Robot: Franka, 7 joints.
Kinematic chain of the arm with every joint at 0, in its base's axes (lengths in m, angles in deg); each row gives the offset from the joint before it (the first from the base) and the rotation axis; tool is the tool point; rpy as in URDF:
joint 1: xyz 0 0 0.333 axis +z
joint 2: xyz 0 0 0 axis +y
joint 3: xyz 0 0 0.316 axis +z
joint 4: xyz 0.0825 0 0 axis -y
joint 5: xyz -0.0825 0 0.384 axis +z
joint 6: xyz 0 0 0 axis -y
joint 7: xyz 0.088 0 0 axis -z
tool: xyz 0 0 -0.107 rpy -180 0 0
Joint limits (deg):
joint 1: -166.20..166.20
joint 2: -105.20..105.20
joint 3: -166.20..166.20
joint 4: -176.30..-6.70
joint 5: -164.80..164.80
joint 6: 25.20..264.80
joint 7: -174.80..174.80
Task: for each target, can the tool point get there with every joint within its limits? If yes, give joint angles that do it. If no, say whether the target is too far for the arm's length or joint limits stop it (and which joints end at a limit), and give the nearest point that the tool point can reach.
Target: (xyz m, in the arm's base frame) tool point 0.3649 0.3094 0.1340
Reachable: yes | joints 123.59 78.47 -66.68 -133.87 -28.73 141.62 78.02
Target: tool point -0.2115 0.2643 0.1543
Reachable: yes | joints 97.34 38.40 6.25 -146.29 86.08 49.33 47.61
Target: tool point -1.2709 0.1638 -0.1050
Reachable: no: too far | nearest point -0.8051 0.1038 0.0555 | short by 0.496 m
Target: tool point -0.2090 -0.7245 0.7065
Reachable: yes | joints -124.49 46.51 36.87 -37.41 -81.65 165.38 -74.04
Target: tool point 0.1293 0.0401 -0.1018
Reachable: yes | joints -20.80 84.71 27.88 -139.57 -98.62 63.85 -53.19
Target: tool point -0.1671 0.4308 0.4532
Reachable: yes | joints 45.50 -31.83 52.52 -135.71 73.02 104.63 -107.40
